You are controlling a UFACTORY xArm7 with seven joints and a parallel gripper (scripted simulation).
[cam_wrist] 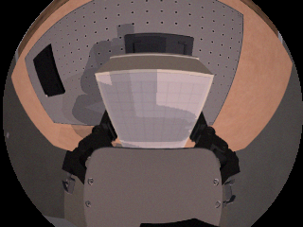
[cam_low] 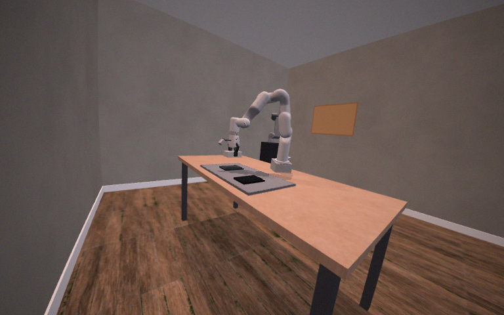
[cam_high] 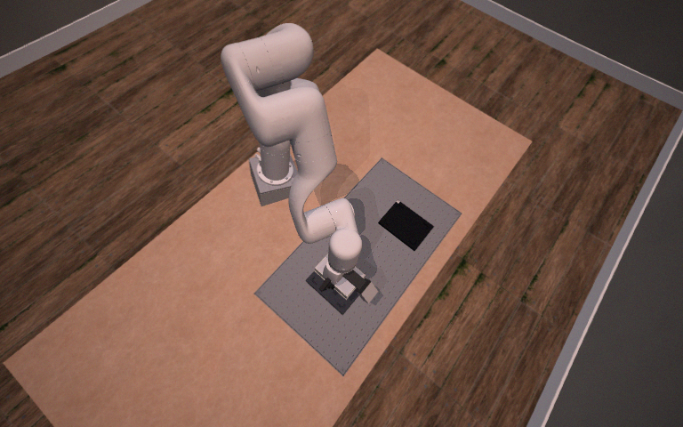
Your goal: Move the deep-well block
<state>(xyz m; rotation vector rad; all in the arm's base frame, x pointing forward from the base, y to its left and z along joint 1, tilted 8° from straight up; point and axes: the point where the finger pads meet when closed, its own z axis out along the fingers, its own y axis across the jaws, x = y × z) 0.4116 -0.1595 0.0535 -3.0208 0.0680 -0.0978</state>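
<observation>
Now: hand 1 cm to the left of the nest N2 and 11 cm above it. The rest, counted from my hand: nest N1 (6 cm ahead, 32 cm to the left, 11 cm below); then deep-well block (right at my hand).
</observation>
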